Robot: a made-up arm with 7 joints. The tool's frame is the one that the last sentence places.
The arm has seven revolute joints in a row. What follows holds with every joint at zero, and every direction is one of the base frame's. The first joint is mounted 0.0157 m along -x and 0.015 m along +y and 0.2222 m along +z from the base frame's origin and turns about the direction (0, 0.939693, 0.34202). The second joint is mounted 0.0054 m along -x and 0.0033 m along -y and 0.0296 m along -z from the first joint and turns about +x. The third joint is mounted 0.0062 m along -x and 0.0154 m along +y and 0.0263 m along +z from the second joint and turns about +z. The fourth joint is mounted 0.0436 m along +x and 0.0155 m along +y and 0.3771 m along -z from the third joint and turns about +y. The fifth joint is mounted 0.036 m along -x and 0.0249 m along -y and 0.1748 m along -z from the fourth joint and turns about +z. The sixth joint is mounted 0.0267 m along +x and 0.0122 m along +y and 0.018 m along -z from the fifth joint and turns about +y. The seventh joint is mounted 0.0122 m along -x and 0.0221 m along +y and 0.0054 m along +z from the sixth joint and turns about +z. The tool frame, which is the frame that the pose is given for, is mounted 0.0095 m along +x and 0.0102 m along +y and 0.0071 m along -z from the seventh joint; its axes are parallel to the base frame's.
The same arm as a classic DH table. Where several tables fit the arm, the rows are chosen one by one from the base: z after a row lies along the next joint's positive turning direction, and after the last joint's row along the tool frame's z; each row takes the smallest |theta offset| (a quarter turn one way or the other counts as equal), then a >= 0, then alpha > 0; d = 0 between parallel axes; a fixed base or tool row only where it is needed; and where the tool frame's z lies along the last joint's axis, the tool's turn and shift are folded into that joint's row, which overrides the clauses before.
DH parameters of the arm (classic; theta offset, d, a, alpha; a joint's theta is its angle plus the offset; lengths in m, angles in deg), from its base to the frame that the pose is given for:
base (fixed): 0 0.2167 -0.0157 -70
joint 1: 90 0.0027 0.0267 90
joint 2: 70 -0.0116 0.0154 -90
joint 3: -90 -0.3508 0.0436 -90
joint 4: 0 -0.0094 -0.036 90
joint 5: 0 -0.1928 0.0267 -90
joint 6: 0 0.0343 -0.0122 90
joint 7: 47.04 0 0.0139 0
tool (fixed): -47.04 -0.0017 0 0

